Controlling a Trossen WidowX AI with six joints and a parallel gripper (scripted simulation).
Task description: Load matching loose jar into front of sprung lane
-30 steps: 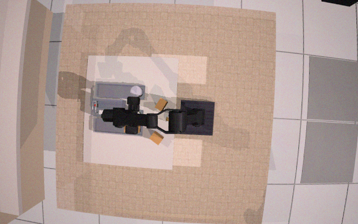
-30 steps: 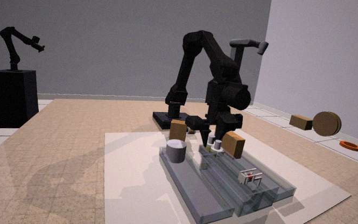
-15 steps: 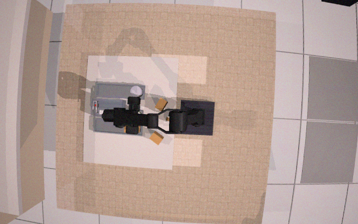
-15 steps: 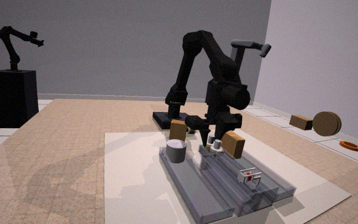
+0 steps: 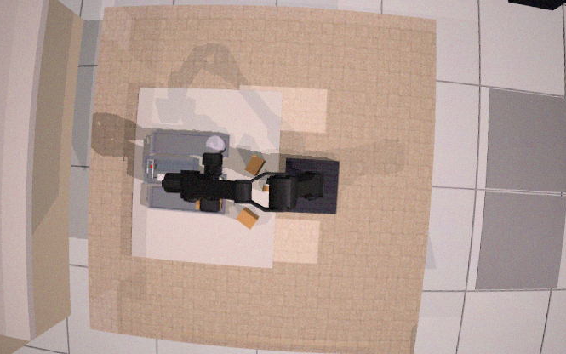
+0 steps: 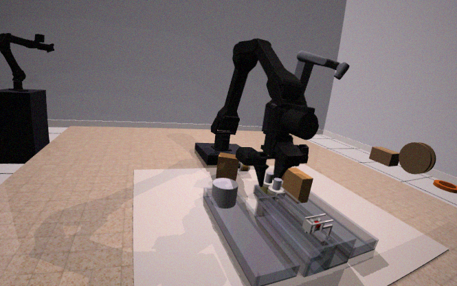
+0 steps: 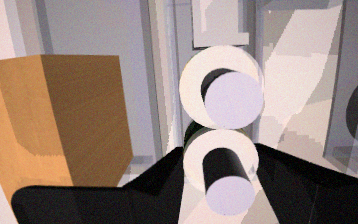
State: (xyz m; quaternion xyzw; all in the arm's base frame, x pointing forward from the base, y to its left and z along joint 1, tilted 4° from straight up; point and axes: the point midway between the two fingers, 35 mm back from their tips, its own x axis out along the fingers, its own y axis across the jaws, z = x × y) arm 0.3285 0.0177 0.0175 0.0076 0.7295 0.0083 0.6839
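The brown box lies 80 mm to the left of my gripper tip, 20 mm ahead of it and 10 mm above it. The rest, counted from my gripper tip: red mark (220 mm ahead, 40 mm to the right, 40 mm above); then grey lane (150 mm ahead, 20 mm to the right, 10 mm below); then grey cylinder (130 mm to the right, 10 mm ahead).
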